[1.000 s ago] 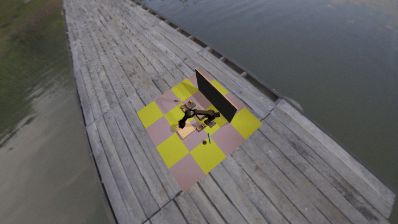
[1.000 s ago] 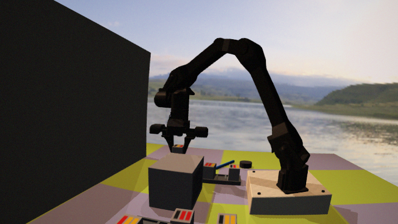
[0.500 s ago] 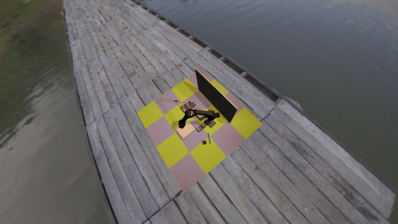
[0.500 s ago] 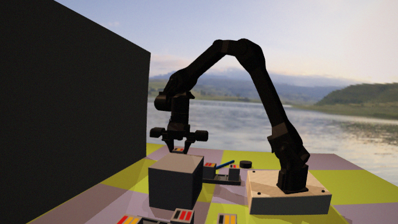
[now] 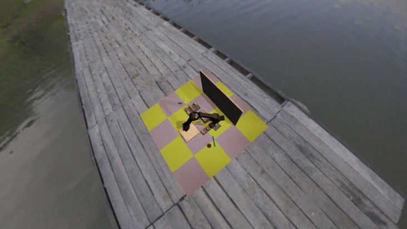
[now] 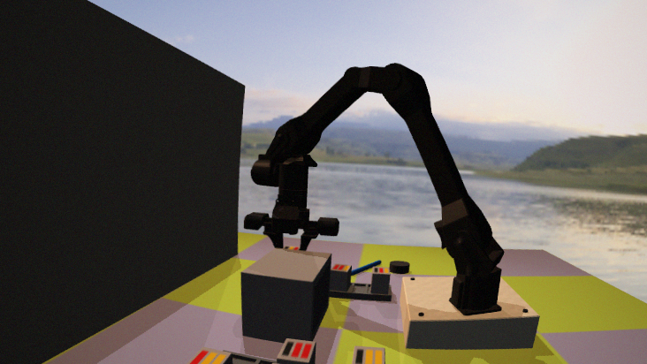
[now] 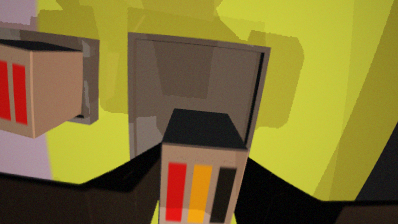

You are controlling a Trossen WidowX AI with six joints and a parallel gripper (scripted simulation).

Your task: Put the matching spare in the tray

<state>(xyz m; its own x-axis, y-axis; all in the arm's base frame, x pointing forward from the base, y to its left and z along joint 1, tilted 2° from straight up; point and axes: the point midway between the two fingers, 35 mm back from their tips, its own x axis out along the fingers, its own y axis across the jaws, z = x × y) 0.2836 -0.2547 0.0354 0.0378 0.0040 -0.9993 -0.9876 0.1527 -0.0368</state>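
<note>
The tan spare lies 20 mm above my gripper tip. From my gripper tip the other things lie so: mounted unit (10 mm behind, 190 mm to the left, 10 mm above); dark tray (40 mm below); blue pen (180 mm behind, 120 mm to the right, 40 mm below).
</note>
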